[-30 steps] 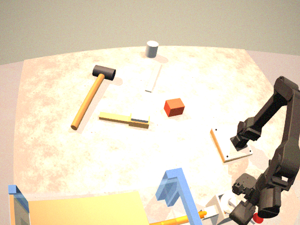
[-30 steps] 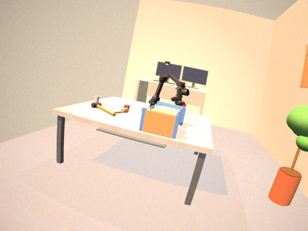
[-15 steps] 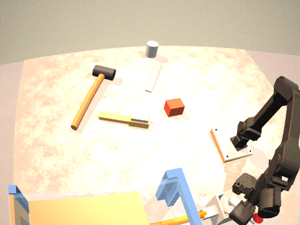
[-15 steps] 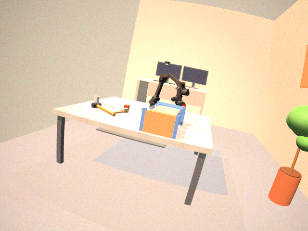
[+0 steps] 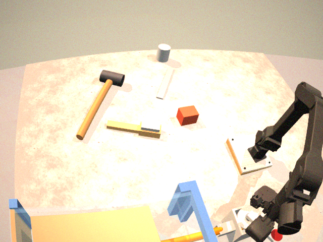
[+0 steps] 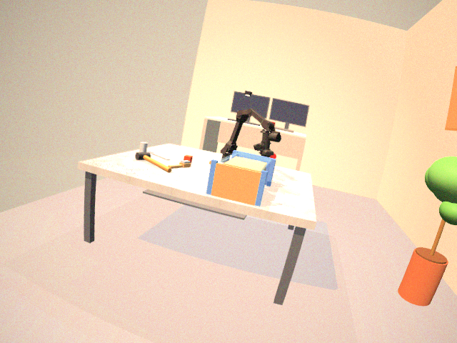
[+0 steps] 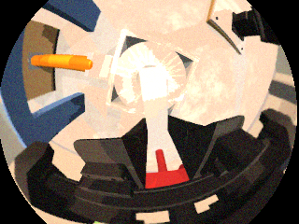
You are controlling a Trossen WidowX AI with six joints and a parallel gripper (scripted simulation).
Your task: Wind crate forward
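Now: the crank handle 2 cm above my gripper tip and 1 cm to the left of it. Also, from my gripper tip: yellow hand tool: 51 cm to the right, 15 cm ahead, 7 cm below; hand winch: 6 cm below, 5 cm to the right; red knob: 5 cm to the left, 5 cm above, 1 cm behind.
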